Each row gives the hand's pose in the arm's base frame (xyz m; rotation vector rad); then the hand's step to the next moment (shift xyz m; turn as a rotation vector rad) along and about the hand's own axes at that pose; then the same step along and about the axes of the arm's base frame.
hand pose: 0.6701 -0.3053 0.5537 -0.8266 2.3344 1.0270
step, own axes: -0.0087 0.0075 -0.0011 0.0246 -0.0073 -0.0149
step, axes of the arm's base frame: 0.0010 0.0062 0.0097 -0.0151 -0.0237 -0.0094
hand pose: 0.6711 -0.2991 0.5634 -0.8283 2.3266 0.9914
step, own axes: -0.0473 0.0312 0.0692 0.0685 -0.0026 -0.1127
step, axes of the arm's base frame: 0.0247 0.0859 0.0009 -0.0673 -0.1103 0.0265
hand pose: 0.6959 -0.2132 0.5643 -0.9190 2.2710 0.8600
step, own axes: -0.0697 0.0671 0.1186 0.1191 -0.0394 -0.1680
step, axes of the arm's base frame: 0.0213 0.1514 -0.0068 -0.0844 -0.1913 0.0156
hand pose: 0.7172 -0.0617 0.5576 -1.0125 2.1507 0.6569
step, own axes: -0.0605 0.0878 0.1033 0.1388 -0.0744 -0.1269
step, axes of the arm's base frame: -0.0053 0.1481 -0.0090 -0.0513 -0.1931 -0.0314
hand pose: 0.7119 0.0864 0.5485 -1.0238 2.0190 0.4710
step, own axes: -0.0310 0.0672 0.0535 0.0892 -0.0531 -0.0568
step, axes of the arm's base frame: -0.0165 0.0893 -0.0097 -0.0166 -0.1118 -0.0350
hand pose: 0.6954 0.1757 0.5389 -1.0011 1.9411 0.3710
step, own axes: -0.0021 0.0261 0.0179 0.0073 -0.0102 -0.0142
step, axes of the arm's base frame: -0.0091 0.0281 -0.0115 -0.0024 -0.0185 0.0032
